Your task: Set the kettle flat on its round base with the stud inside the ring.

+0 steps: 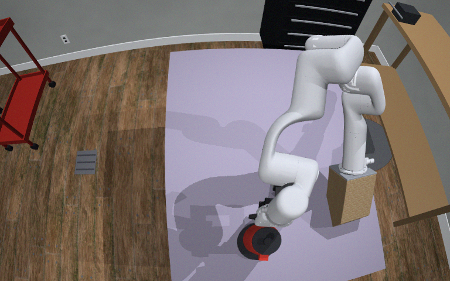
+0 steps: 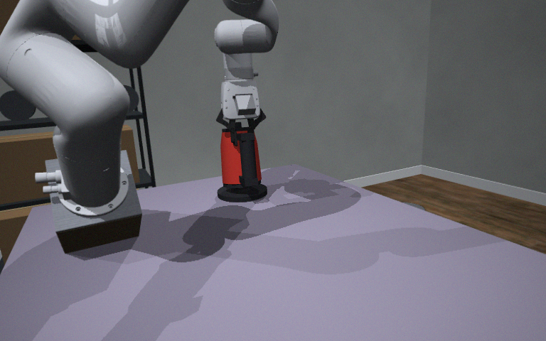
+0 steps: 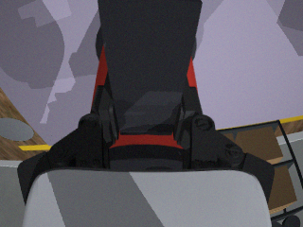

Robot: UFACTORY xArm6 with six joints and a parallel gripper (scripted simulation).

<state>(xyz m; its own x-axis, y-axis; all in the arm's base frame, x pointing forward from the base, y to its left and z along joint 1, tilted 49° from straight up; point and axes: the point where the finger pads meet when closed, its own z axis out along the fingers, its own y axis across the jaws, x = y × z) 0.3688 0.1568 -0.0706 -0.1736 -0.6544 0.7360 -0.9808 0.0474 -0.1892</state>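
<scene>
The red kettle lies 2 cm to the left of my hand and 5 cm below it. The rest, counted from my hand: round dark base: 1 cm ahead, 6 cm to the left, 17 cm below.
</scene>
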